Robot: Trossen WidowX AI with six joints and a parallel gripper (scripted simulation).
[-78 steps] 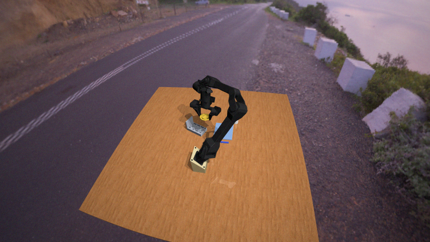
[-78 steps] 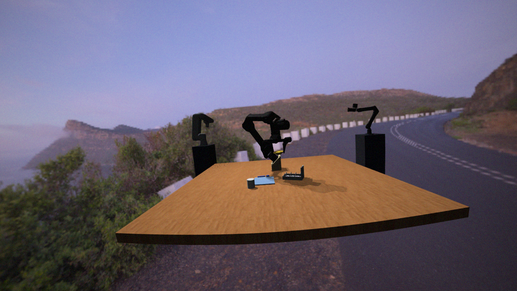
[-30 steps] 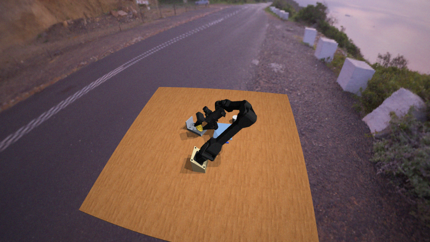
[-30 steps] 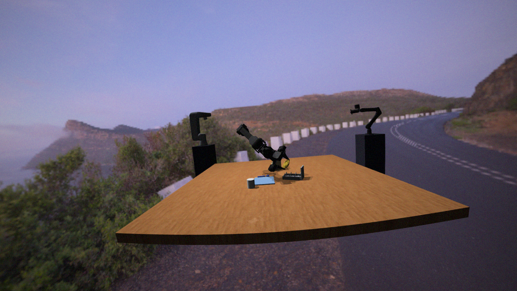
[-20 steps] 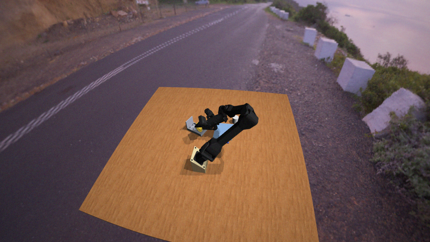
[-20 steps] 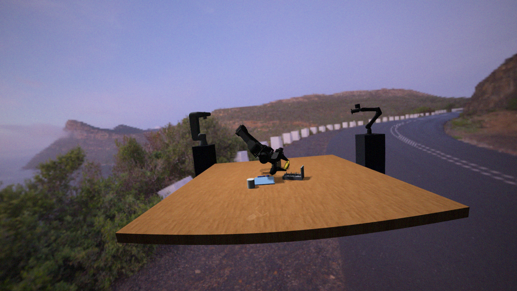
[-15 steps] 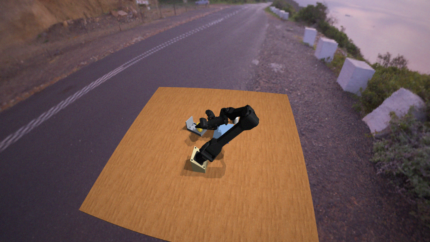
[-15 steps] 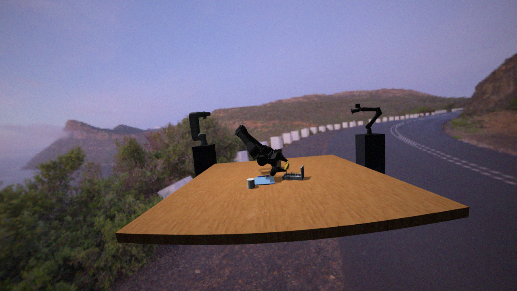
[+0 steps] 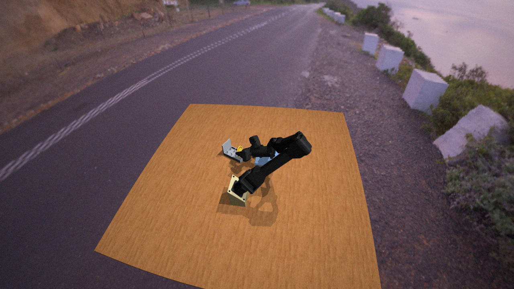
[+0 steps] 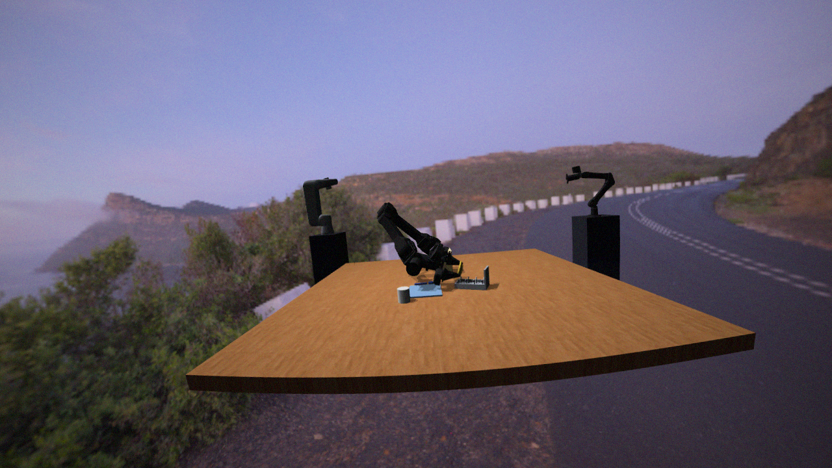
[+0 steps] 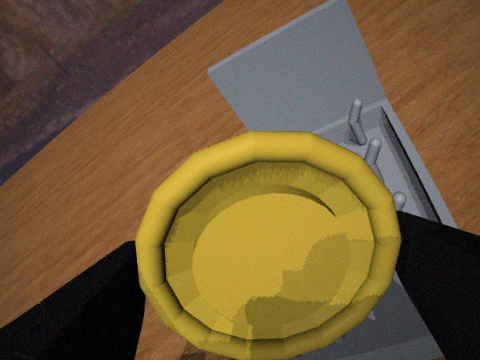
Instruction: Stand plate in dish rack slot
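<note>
Right now the dish rack is 3 cm ahead of my gripper tip, 4 cm to the left of it and 4 cm below it. From my gripper tip the other things lie so: yellow plate: 1 cm to the right; then white cup: 17 cm ahead, 22 cm to the right, 4 cm below; then blue mat: 6 cm ahead, 15 cm to the right, 6 cm below.
</note>
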